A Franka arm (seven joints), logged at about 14 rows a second.
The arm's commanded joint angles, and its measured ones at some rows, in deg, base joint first. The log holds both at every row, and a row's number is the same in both.
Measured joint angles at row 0:
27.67, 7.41, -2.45, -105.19, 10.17, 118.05, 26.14
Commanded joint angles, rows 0 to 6:
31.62, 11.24, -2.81, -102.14, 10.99, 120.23, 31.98
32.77, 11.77, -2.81, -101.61, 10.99, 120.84, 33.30
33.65, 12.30, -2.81, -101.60, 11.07, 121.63, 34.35
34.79, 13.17, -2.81, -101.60, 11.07, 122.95, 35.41
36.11, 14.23, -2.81, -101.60, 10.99, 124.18, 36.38
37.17, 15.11, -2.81, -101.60, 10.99, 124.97, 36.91
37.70, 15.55, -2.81, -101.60, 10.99, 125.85, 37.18
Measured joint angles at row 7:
36.53, 13.53, -2.46, -103.19, 10.17, 124.47, 35.96
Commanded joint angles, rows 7 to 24:
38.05, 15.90, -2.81, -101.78, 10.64, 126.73, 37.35
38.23, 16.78, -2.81, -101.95, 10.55, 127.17, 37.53
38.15, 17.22, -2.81, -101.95, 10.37, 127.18, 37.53
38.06, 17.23, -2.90, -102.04, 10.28, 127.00, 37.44
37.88, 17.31, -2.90, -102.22, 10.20, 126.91, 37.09
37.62, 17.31, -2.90, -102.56, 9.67, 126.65, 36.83
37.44, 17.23, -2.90, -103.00, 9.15, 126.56, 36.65
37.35, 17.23, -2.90, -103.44, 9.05, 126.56, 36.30
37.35, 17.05, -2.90, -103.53, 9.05, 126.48, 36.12
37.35, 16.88, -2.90, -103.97, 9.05, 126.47, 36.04
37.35, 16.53, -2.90, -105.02, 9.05, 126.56, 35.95
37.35, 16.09, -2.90, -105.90, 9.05, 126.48, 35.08
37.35, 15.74, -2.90, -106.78, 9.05, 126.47, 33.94
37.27, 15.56, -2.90, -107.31, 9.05, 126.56, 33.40
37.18, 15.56, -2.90, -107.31, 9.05, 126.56, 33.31
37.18, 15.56, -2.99, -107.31, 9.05, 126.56, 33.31
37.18, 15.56, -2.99, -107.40, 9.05, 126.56, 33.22
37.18, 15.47, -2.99, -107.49, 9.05, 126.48, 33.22
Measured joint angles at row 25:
37.85, 17.07, -3.31, -105.89, 9.77, 126.40, 34.37
